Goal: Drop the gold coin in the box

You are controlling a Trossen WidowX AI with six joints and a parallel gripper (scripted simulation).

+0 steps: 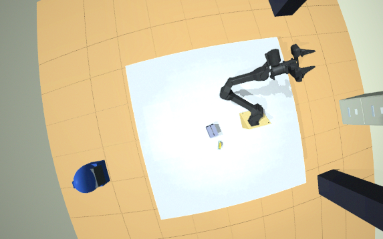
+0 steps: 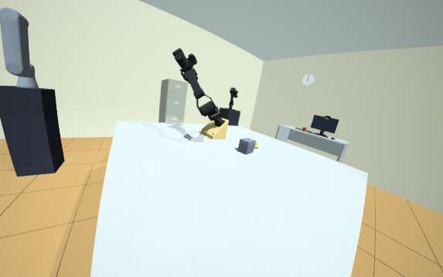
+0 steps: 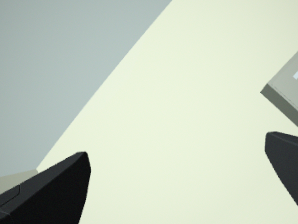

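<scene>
My gripper tip is 470 mm short of the gold coin, 390 mm to the right of it and 490 mm above it.
</scene>
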